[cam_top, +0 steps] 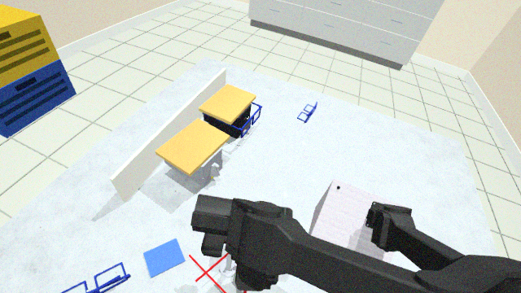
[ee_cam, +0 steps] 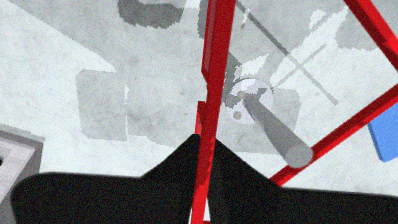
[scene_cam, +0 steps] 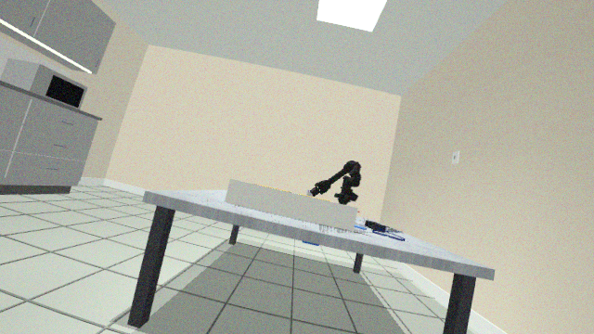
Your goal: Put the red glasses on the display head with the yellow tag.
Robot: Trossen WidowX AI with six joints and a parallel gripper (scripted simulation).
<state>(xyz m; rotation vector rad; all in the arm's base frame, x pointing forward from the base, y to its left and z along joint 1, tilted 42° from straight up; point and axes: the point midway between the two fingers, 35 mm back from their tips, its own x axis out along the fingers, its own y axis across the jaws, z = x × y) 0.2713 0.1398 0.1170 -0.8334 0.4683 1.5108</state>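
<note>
Now: the white peg 4 cm ahead of my gripper tip, 2 cm to the left of it and 4 cm below it. The rest, counted from my gripper tip: blue square 19 cm ahead, 5 cm to the left, 6 cm below; then pale head 22 cm ahead, 21 cm to the right; then black head 21 cm ahead, 43 cm to the right.
</note>
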